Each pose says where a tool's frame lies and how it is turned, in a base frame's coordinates. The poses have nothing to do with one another.
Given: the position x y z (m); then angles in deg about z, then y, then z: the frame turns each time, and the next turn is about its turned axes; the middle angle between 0 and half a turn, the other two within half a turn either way.
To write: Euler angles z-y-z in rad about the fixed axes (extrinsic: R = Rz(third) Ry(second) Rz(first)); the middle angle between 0 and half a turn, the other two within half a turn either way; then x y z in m. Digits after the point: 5 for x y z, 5 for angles.
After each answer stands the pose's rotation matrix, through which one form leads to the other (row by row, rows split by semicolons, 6 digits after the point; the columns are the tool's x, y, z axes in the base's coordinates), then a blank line. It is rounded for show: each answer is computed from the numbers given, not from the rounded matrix.
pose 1, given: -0.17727 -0.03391 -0.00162 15.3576 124.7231 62.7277
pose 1, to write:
1.09480 2.17683 0.26804 -0.17727 -0.03391 -0.00162
-0.487089 0.366857 0.792565; 0.787974 0.575945 0.217678; -0.376618 0.730550 -0.569611

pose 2, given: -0.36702 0.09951 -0.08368 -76.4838 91.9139 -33.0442
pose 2, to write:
-0.57673 1.60420 -1.33489 -0.36702 0.09951 -0.08368
-0.536727 0.810778 0.233590; -0.100224 0.213623 -0.971761; -0.837783 -0.544982 -0.033398

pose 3, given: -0.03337 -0.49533 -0.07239 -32.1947 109.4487 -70.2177
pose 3, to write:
-1.22553 1.91024 -0.56190 -0.03337 -0.49533 -0.07239
-0.596718 -0.084815 0.797956; -0.736261 0.453341 -0.502397; -0.319135 -0.887293 -0.332963

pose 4, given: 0.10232 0.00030 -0.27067 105.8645 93.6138 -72.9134
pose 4, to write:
-1.27258 1.63387 1.84768 0.10232 0.00030 -0.27067
0.924516 -0.266156 -0.272820; 0.243483 -0.138273 0.959998; -0.293233 -0.953961 -0.063031

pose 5, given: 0.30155 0.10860 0.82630 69.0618 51.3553 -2.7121
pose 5, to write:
-0.04734 0.89632 1.20536 0.30155 0.10860 0.82630
0.267111 -0.922361 0.279111; 0.565689 0.384558 0.729459; -0.780159 -0.036956 0.624489

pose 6, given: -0.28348 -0.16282 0.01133 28.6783 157.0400 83.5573
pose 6, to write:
1.45835 2.74087 0.50053 -0.28348 -0.16282 0.01133
-0.567506 0.748874 0.342235; 0.822205 0.537527 0.187200; -0.043772 0.387625 -0.920777

